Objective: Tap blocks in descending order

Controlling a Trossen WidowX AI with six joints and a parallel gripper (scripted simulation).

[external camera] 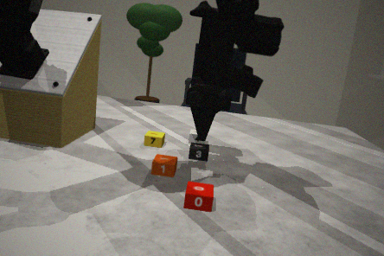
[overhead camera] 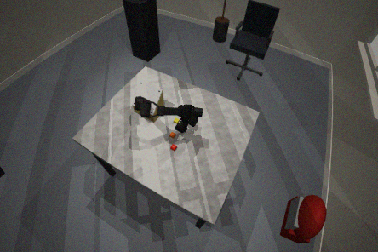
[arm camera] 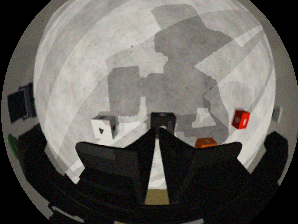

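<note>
Now: gripper tip 2 cm above the black block and 1 cm to the left of it. Also, from my gripper tip: yellow block (9 cm behind, 2 cm to the left, 2 cm below); then orange block (9 cm to the right, 4 cm behind, 2 cm below); then white block (8 cm to the left, 2 cm below, 1 cm behind).
</note>
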